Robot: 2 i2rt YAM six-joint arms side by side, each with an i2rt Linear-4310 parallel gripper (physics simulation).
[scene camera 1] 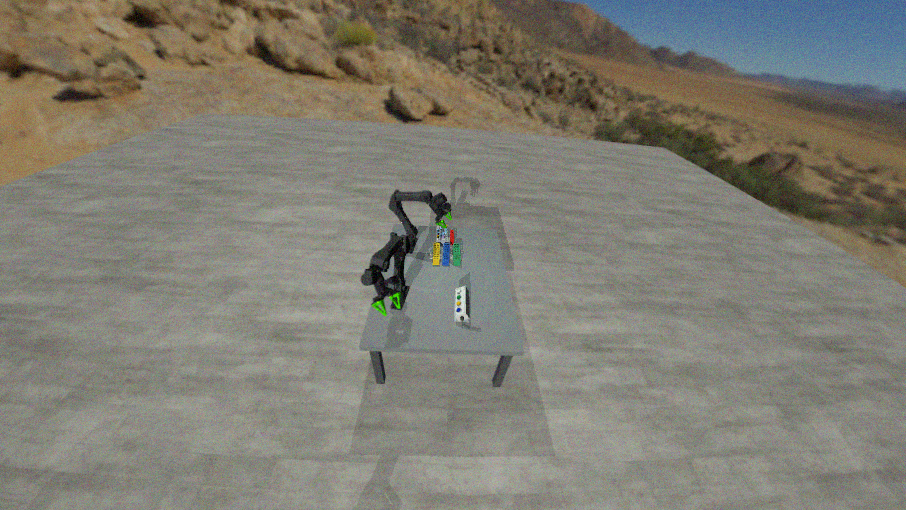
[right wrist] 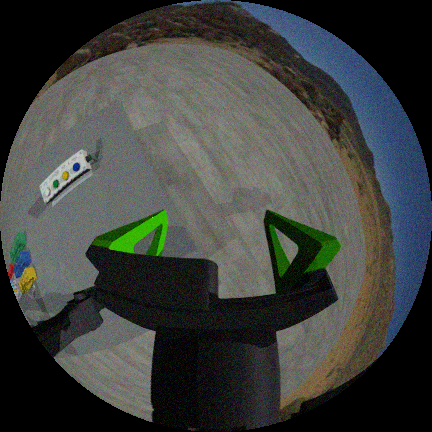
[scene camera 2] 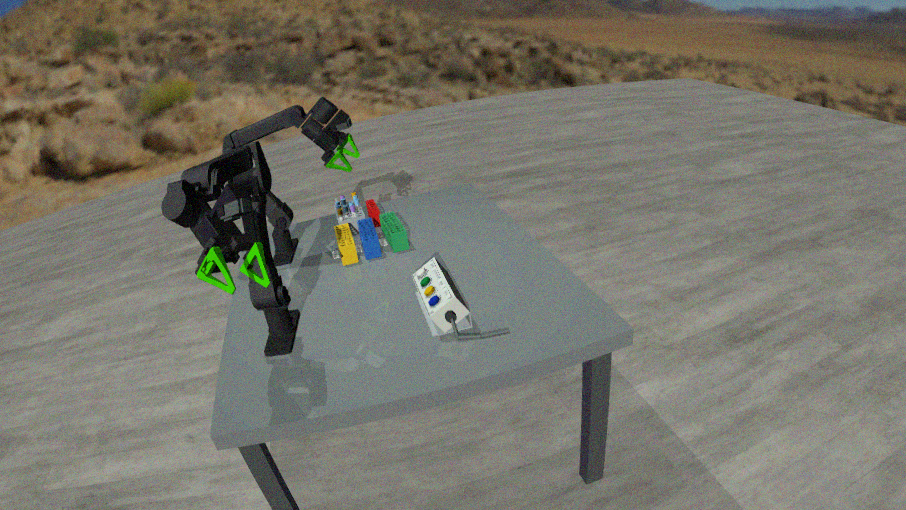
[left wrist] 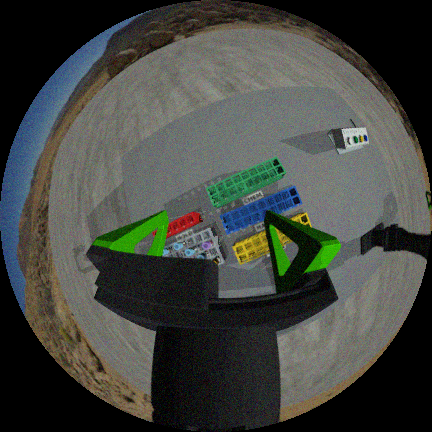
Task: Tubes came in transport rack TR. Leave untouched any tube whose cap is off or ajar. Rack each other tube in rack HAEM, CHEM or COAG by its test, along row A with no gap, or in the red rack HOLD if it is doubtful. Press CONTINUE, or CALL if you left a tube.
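Frame: origin at the left arm's base, x ahead, y left, z up, level; centimetres.
Seen in the pictures: left gripper, between the fingertips: (scene camera 1: 448, 224) (scene camera 2: 355, 163) (left wrist: 215, 215); right gripper, between the fingertips: (scene camera 1: 392, 312) (right wrist: 215, 214) (scene camera 2: 251, 288); left arm's base, origin of its link: (scene camera 1: 410, 245) (scene camera 2: 285, 253); right arm's base, origin of its link: (scene camera 2: 283, 333) (left wrist: 372, 237).
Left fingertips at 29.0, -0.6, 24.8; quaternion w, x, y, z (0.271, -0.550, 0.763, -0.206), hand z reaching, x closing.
Offsets run from my left fingertips to a thing's top centre, as dx, dy, dz. Level surfaces: height alone.
Transport rack TR @[-6.4, +14.8, -19.1] (scene camera 2: 349, 216) (left wrist: 202, 236) is pale and holds several tubes; a purple cap @[-4.0, +6.4, -15.4] (left wrist: 207, 245) and light blue caps @[-2.9, +13.1, -15.4] (left wrist: 177, 246) show. Cap seating and tube labels are too small to tell. My left finger and gripper body partly hide the rack in the left wrist view. Green CHEM @[+8.2, -6.0, -19.1] (scene camera 2: 394, 231) (left wrist: 245, 182), blue HAEM @[+0.4, -7.5, -19.1] (scene camera 2: 369, 238) (left wrist: 260, 210) and yellow COAG @[-6.9, -8.7, -19.1] (scene camera 2: 346, 243) (left wrist: 252, 246) lie side by side; red HOLD (scene camera 2: 373, 212) (left wrist: 185, 223) is beside TR. My left gripper (scene camera 2: 352, 162) (left wrist: 215, 215) is open above the racks. My right gripper (scene camera 2: 250, 288) (right wrist: 215, 214) is open, away from them.
A white button box @[+17.2, -54.5, -16.4] (scene camera 1: 464, 310) (scene camera 2: 444, 294) (right wrist: 60, 172) with white, green, yellow and blue buttons stands on the grey table @[dz -24.8] (scene camera 2: 507, 278), apart from the racks; its lettering is unreadable. A cable leaves its end. My right arm's raised links stand near the table's left edge in scene camera 2.
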